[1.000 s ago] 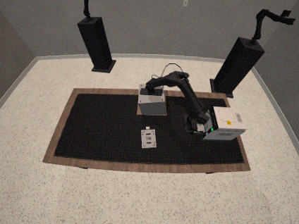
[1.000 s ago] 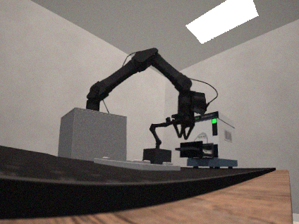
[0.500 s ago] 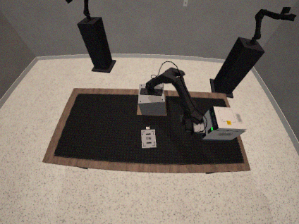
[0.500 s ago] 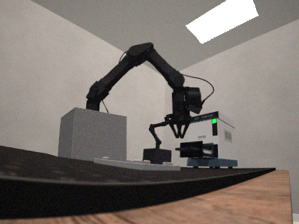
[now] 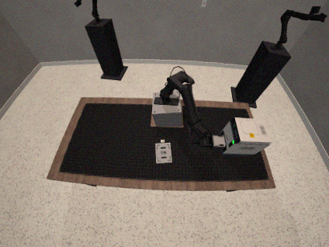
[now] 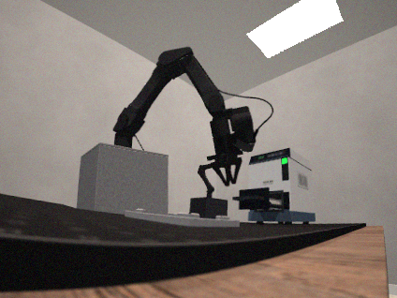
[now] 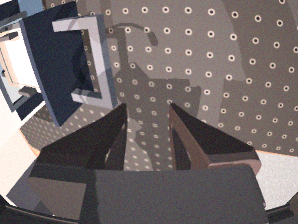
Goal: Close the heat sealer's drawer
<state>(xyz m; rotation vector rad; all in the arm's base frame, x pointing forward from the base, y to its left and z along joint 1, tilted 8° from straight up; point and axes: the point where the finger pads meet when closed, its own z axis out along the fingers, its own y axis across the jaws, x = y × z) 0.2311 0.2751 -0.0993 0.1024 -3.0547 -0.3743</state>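
Right now the sealer drawer is 1 cm behind my hand, 17 cm to the left of it and 5 cm below it.
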